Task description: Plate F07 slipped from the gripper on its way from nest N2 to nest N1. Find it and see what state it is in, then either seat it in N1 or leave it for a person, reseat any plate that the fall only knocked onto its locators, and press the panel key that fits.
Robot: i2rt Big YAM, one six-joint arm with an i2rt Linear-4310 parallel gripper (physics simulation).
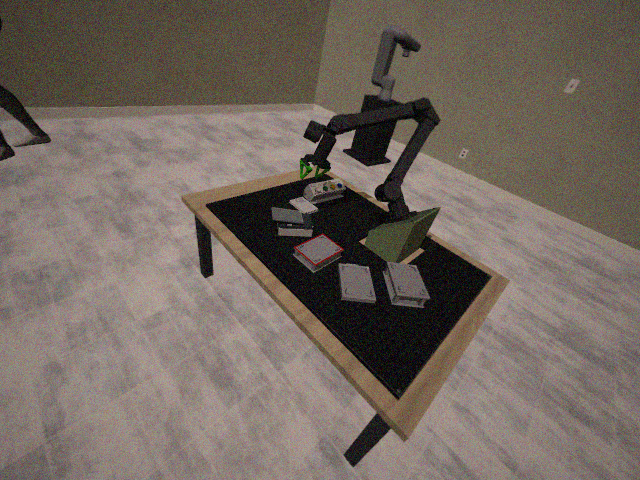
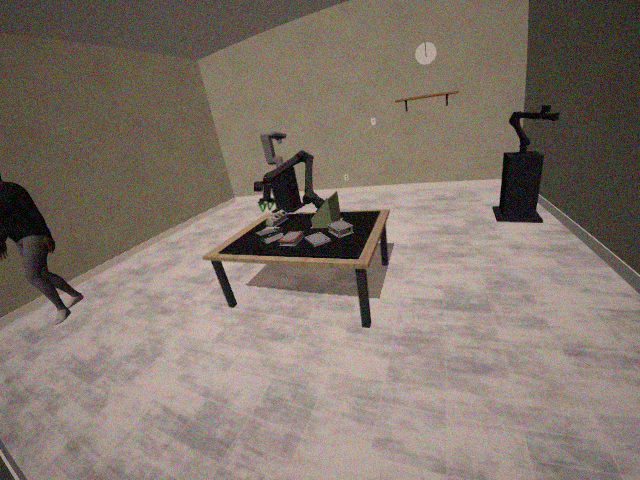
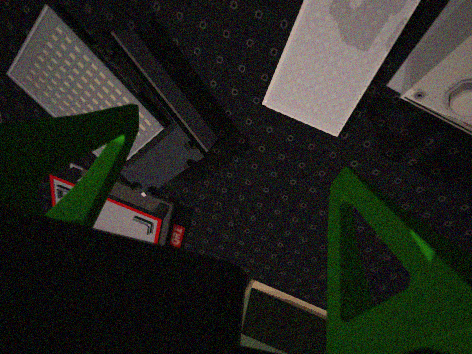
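My gripper is open and empty, above the far end of the table near the key panel. A plate with rows of pale pads sits tilted at a dark grey stand. A red-edged plate lies on a nest beside a red tag that seems to read TWO. A grey plate lies low; another lies on a raised base. No F07 marking is readable.
A white block lies between the panel and the stand. A green wedge-shaped screen stands by my arm's base. A person is off to the left of the table.
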